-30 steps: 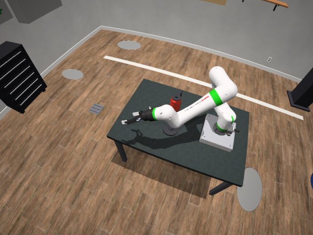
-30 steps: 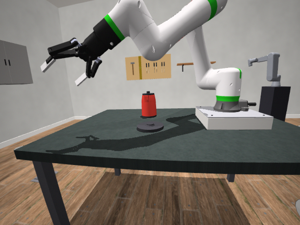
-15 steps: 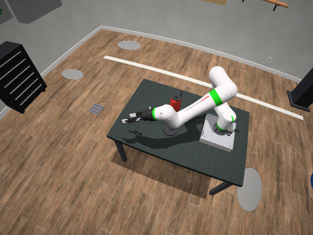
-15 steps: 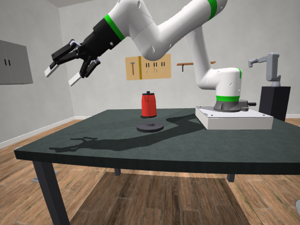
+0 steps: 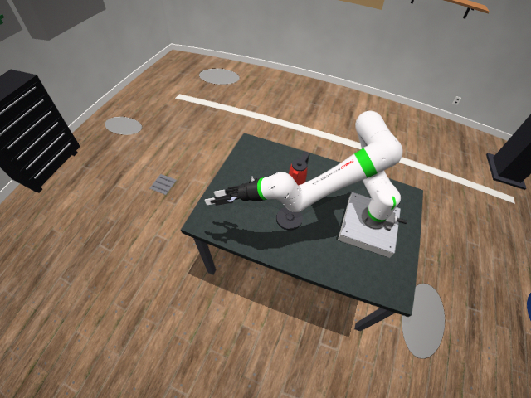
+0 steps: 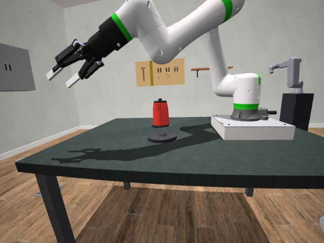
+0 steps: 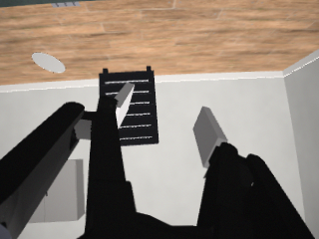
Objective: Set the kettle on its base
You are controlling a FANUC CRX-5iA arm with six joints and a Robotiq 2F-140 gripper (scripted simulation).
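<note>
Right now my hand is 32 cm past the red kettle, 49 cm to the left of it and 22 cm above it. From my hand the other things lie so: round dark base 34 cm behind, 19 cm to the right, 30 cm below.
</note>
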